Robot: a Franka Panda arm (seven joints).
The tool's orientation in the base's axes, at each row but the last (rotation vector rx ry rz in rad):
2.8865, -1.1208, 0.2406
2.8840, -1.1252, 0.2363
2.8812, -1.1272, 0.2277
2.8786, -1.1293, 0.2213
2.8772, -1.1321, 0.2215
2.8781, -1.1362, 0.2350
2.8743, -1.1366, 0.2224
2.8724, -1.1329, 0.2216
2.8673, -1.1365, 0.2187
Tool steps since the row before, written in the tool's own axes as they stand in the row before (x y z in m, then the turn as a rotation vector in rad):
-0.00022, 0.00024, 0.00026, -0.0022, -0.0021, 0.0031
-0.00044, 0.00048, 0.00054, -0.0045, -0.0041, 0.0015
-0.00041, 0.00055, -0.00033, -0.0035, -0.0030, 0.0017
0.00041, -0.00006, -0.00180, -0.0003, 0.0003, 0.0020
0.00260, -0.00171, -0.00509, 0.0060, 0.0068, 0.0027
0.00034, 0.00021, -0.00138, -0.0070, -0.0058, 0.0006
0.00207, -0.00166, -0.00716, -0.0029, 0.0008, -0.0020
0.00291, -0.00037, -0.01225, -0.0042, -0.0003, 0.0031
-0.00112, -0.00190, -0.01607, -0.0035, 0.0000, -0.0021
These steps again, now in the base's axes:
-0.00029, -0.00005, -0.00030, 0.0002, 0.0027, -0.0034
-0.00057, -0.00011, -0.00061, -0.0003, 0.0059, -0.0021
-0.00071, -0.00010, 0.00026, -0.0003, 0.0044, -0.0022
0.00013, -0.00007, 0.00184, -0.0002, -0.0002, -0.0020
0.00245, -0.00004, 0.00544, 0.0000, -0.0093, -0.0019
-0.00007, -0.00026, 0.00141, -0.0010, 0.0089, -0.0016
0.00179, 0.00047, 0.00741, -0.0029, 0.0016, 0.0015
0.00093, -0.00053, 0.01255, -0.0025, 0.0028, -0.0037
-0.00132, 0.00372, 0.01573, -0.0028, 0.0026, 0.0016

